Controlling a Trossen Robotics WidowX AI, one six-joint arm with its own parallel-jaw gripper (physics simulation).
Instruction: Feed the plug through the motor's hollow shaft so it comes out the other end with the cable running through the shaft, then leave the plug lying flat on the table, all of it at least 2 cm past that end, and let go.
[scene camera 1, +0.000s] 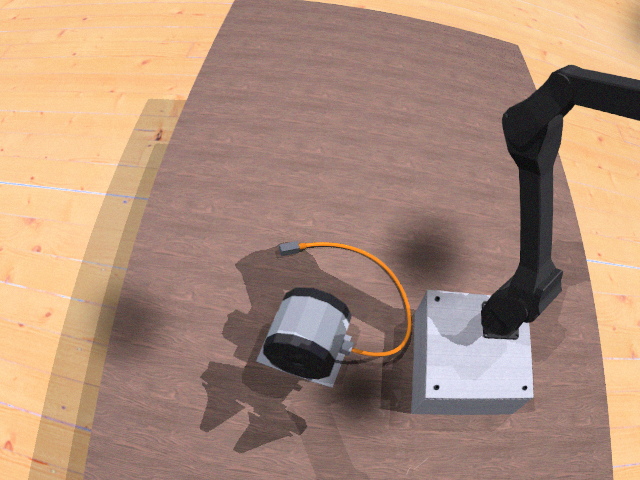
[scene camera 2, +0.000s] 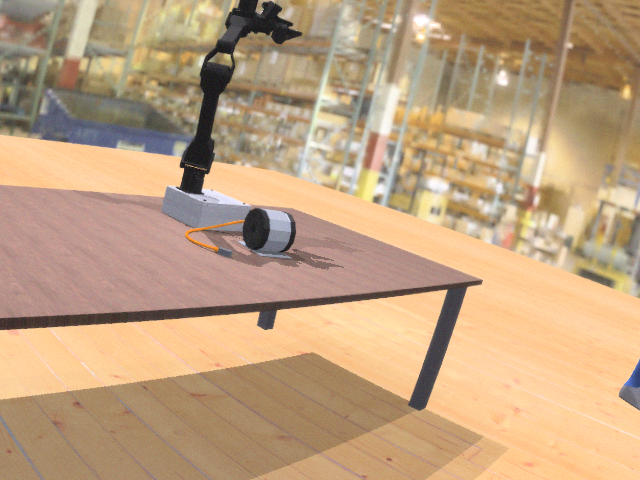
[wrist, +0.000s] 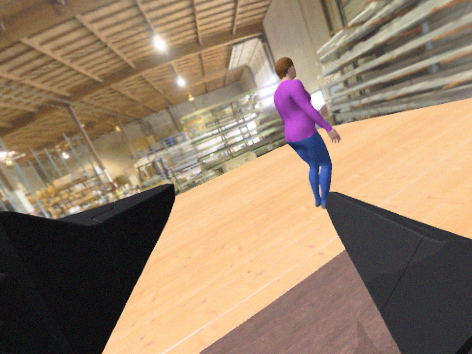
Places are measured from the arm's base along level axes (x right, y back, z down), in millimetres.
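Where they show: gripper, between the fingertips: (scene camera 2: 297, 29) (wrist: 251, 195); arm's base, origin of its link: (scene camera 1: 500, 321) (scene camera 2: 189, 191).
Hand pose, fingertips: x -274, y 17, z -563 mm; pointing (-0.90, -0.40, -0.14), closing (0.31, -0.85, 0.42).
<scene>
Things, the pixels of their centre, and the offset from my fingertips. Level surfaces: height alone.
- motor, middle of its body: (scene camera 1: 309, 335) (scene camera 2: 268, 230) dx +234, dy -310, dz +590 mm
- grey plug, middle of its body: (scene camera 1: 289, 248) (scene camera 2: 224, 252) dx +411, dy -354, dz +634 mm
- brown table, height of its surface: dz +641 mm
The motor (scene camera 1: 308, 333) (scene camera 2: 268, 230) is a light grey cylinder with black end rings, lying on its side on a thin plate on the table. The hole in its black end face looks dark. The orange cable (scene camera 1: 398, 284) (scene camera 2: 199, 240) leaves a small block on the motor's side and curves round beside the motor, outside the shaft. The grey plug (scene camera 1: 289, 248) (scene camera 2: 224, 252) at its free end lies on the table beyond the motor's far end in scene camera 1. My gripper (scene camera 2: 292, 34) (wrist: 251, 195) is open and empty, high above the table.
The arm's grey base box (scene camera 1: 475, 361) (scene camera 2: 206, 208) stands on the brown table (scene camera 1: 336, 129) (scene camera 2: 103, 268) (wrist: 300, 310) next to the motor, close to the cable's bend. A person (wrist: 302, 115) in a purple top stands on the floor beyond the table in the wrist view.
</scene>
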